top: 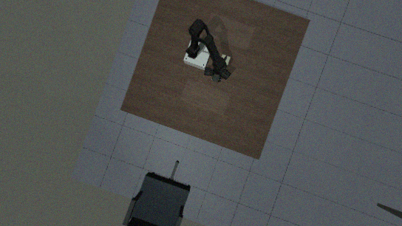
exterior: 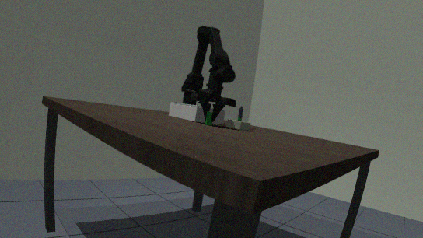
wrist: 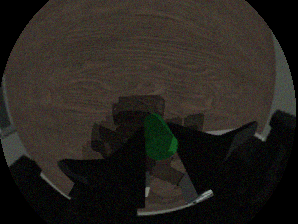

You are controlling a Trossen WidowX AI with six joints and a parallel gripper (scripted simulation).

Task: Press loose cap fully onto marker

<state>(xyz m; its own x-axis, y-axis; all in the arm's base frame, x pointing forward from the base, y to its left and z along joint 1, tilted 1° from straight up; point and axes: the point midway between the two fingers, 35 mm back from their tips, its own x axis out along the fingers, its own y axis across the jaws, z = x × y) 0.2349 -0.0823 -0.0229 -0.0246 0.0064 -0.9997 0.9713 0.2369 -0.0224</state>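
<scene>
Now: the white holder block 30 mm ahead of my gripper tip and 150 mm to the left of it. Round my gripper tip: green cap: 10 mm above.
</scene>
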